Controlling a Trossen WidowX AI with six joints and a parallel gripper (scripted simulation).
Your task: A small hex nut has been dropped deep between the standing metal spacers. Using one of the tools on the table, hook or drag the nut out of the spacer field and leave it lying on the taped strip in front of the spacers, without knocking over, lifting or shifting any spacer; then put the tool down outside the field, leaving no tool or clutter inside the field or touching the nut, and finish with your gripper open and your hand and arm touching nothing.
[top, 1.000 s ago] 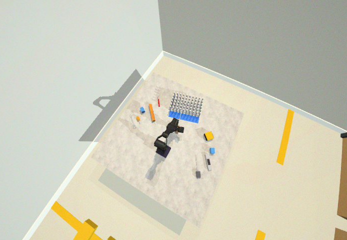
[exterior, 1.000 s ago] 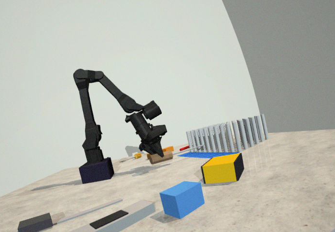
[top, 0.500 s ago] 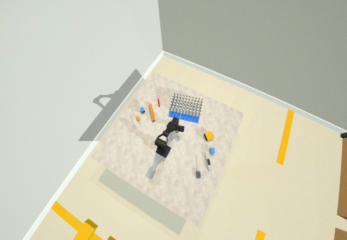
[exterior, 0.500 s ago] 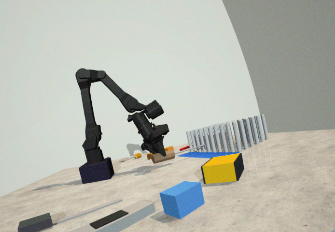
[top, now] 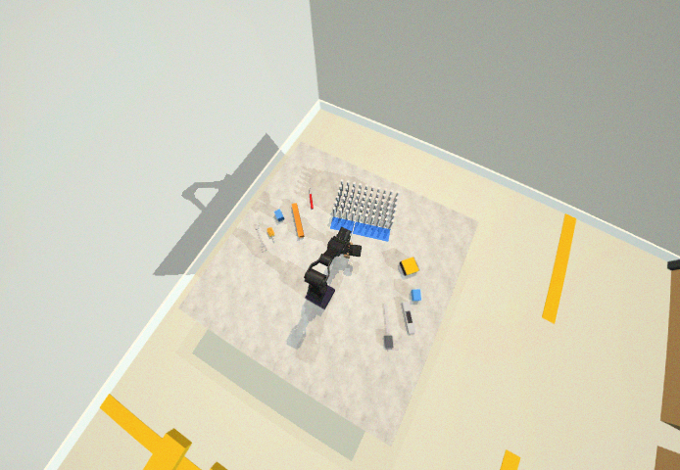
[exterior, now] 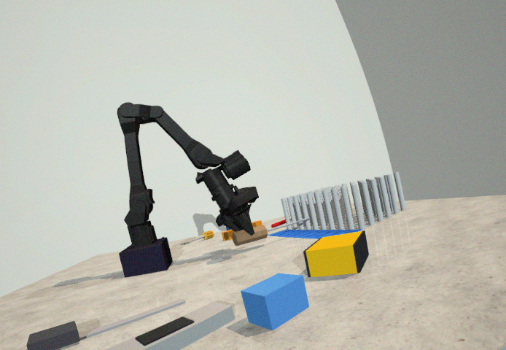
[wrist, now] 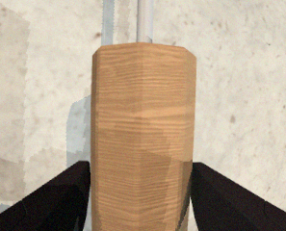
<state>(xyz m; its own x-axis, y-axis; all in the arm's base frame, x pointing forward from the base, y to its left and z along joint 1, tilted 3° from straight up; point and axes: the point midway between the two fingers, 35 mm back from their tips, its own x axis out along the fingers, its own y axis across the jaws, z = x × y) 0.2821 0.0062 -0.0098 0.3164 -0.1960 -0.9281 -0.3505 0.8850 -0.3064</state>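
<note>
My gripper tip is 16 cm short of the blue taped strip, 3 cm above it and 2 cm to the right of it. The rest, counted from my gripper tip: orange bar: 36 cm to the left, 2 cm below, 1 cm behind; then wooden-handled tool: 10 cm ahead, 4 cm to the left; then yellow-and-black box: 34 cm to the right, 12 cm ahead, 1 cm below.
</note>
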